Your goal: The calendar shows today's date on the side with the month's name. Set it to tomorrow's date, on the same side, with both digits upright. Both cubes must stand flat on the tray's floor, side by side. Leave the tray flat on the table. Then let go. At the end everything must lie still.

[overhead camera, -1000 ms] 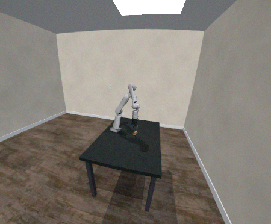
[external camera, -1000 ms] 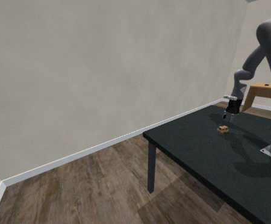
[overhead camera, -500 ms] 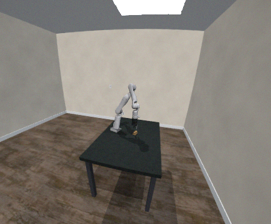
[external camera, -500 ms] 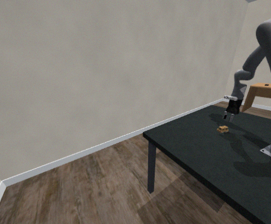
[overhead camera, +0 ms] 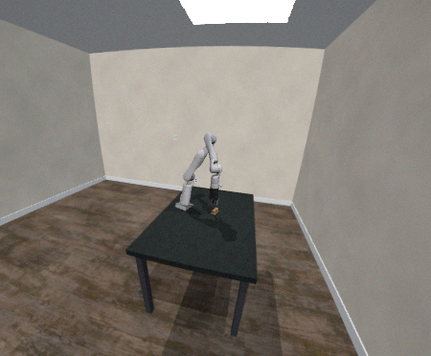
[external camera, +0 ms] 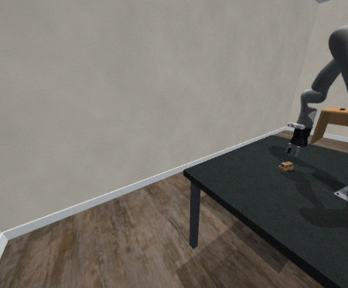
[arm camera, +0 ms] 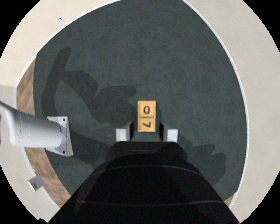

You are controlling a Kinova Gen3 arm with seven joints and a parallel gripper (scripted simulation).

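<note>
The wooden date cube lies 90 mm below my hand.
</note>
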